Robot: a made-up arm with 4 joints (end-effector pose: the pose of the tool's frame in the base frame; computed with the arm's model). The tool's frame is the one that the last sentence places.
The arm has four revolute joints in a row. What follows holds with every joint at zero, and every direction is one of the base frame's. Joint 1 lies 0.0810 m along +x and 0.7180 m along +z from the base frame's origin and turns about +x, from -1.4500 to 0.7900 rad. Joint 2 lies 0.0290 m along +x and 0.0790 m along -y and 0.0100 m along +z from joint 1 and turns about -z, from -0.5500 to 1.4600 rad. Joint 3 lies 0.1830 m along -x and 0.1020 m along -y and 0.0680 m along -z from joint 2 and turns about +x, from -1.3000 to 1.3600 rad. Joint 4 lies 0.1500 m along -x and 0.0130 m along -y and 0.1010 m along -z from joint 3 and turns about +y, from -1.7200 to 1.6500 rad. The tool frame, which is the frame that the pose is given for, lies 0.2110 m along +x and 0.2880 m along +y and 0.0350 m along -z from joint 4; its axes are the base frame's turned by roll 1.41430, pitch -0.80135 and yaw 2.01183 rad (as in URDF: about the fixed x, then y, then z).
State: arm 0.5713 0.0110 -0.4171 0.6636
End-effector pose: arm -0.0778 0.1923 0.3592 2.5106 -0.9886 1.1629
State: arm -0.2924 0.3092 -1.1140 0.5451
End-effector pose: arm -0.1124 -0.3235 0.3864 1.9278 0.4908 1.0910
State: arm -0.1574 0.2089 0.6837 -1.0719
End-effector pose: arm -0.0727 0.0558 0.8793 0.0339 -0.3726 2.3671
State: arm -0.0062 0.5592 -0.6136 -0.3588
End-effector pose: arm 0.0525 0.0597 0.4525 1.4004 -0.0963 1.5739
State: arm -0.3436 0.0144 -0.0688 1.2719
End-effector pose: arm -0.1921 -0.0593 0.3260 2.7968 -0.2060 0.9000
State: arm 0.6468 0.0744 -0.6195 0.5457
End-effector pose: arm -0.0617 0.1821 0.3375 2.3149 -0.8916 1.2638
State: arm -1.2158 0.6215 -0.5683 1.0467
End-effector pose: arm -0.1183 -0.4156 0.5162 1.4304 0.3426 0.3439
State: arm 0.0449 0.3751 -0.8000 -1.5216
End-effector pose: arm -0.0965 0.1898 0.5463 0.9405 0.6564 2.4095
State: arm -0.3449 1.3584 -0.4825 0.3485
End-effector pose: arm 0.1241 -0.0547 0.3466 1.6035 -0.3006 0.3719
